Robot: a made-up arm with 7 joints.
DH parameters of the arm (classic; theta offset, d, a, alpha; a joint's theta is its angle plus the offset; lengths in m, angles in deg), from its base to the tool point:
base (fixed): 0 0.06 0 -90
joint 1: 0 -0.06 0.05 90
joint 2: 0 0.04 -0.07 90
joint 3: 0 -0.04 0.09 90
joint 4: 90 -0.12 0.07 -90
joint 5: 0 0.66 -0.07 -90
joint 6: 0 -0.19 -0.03 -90
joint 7: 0 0.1 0.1 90
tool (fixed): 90 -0.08 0 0
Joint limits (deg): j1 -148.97..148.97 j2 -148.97..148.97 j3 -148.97..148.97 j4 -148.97..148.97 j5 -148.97..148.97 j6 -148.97..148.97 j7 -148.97..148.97
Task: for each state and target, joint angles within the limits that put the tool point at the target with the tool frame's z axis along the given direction. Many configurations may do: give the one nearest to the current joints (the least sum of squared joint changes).
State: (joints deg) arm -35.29 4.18 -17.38 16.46 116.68 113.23 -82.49
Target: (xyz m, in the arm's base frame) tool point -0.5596 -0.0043 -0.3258 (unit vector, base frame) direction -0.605 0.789 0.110
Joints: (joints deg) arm -49.93 3.56 -9.99 25.73 125.10 137.69 -78.75
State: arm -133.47 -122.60 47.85 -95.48 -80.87 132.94 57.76
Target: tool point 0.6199 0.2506 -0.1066 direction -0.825 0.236 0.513
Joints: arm -146.21 -102.80 74.39 -81.07 -51.01 119.02 84.30
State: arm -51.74 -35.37 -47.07 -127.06 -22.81 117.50 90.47
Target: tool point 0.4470 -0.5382 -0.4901 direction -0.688 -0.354 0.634
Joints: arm -32.82 -3.47 -76.34 -148.97 -36.93 136.46 118.13
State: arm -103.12 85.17 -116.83 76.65 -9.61 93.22 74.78
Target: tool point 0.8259 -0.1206 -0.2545 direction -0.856 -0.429 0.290
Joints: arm -132.31 51.32 -129.42 123.96 -13.73 95.23 100.45
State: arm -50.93 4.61 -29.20 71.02 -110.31 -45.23 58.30
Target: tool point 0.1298 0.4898 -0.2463 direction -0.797 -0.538 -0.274
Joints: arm -69.38 45.06 -62.52 91.28 -73.05 1.88 38.98
